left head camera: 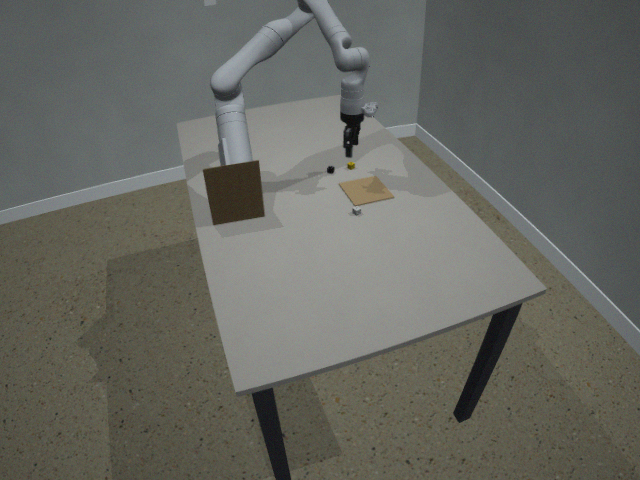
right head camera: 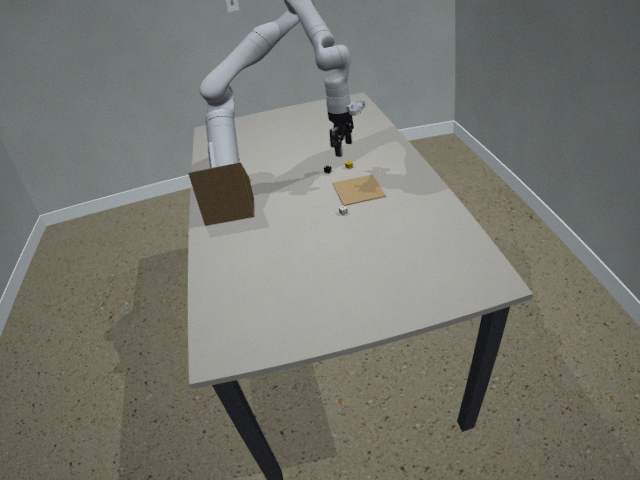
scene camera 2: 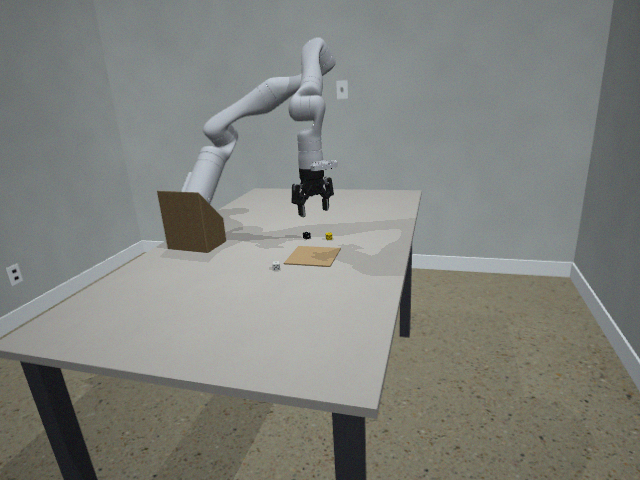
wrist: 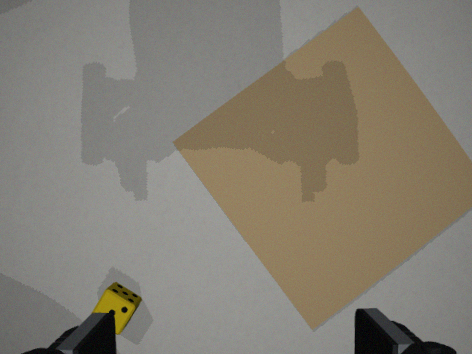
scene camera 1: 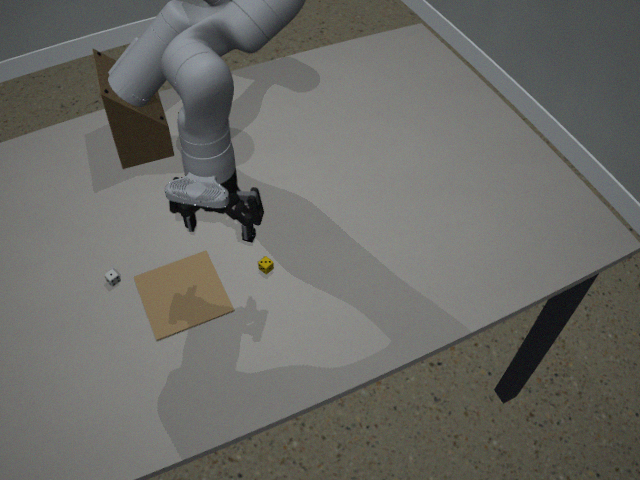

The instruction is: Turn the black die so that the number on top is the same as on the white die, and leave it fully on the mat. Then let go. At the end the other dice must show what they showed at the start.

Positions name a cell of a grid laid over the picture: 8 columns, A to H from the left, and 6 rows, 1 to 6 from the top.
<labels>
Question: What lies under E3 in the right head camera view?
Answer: A tan mat.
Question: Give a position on a yellow die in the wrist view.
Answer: B6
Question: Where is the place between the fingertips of my gripper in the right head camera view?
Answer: E2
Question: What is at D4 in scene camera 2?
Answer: A tan mat.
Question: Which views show the tan mat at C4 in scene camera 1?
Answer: The left head camera view, the right head camera view, scene camera 2, the wrist view and scene camera 1: all of them.
</labels>
